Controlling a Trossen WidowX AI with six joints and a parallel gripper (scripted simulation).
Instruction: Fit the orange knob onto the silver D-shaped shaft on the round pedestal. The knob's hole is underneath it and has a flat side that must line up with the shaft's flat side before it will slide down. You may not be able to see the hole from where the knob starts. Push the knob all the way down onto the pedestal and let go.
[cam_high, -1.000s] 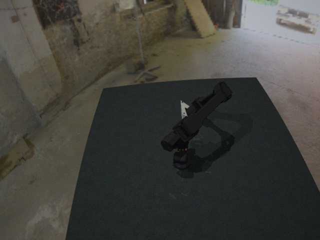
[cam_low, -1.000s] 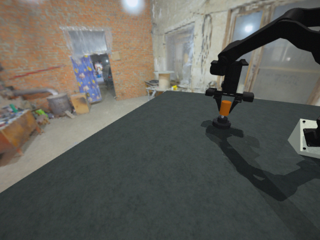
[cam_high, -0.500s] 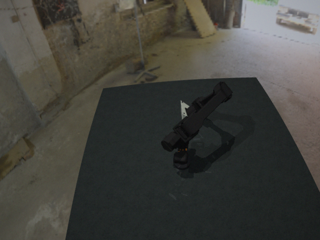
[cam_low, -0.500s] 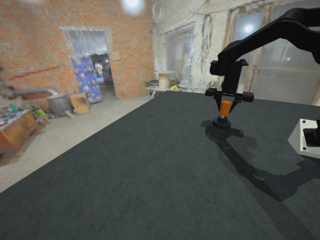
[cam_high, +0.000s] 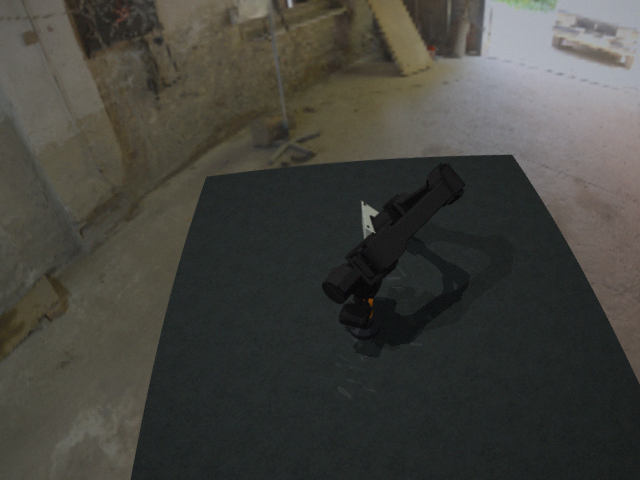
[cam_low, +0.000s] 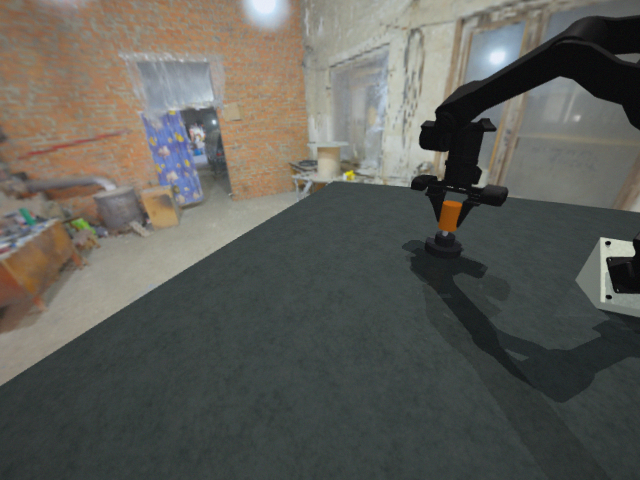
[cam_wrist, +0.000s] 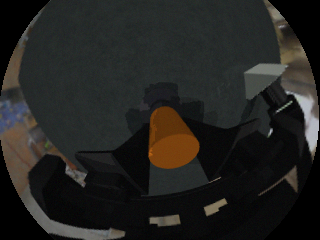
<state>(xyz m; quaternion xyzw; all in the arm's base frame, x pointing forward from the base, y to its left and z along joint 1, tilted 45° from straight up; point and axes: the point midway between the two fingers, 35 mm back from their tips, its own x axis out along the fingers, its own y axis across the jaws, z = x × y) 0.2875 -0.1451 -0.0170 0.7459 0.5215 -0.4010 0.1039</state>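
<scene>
The round pedestal lies 4 cm below my gripper tip. Also, from my gripper tip: orange knob: 3 cm above.
</scene>
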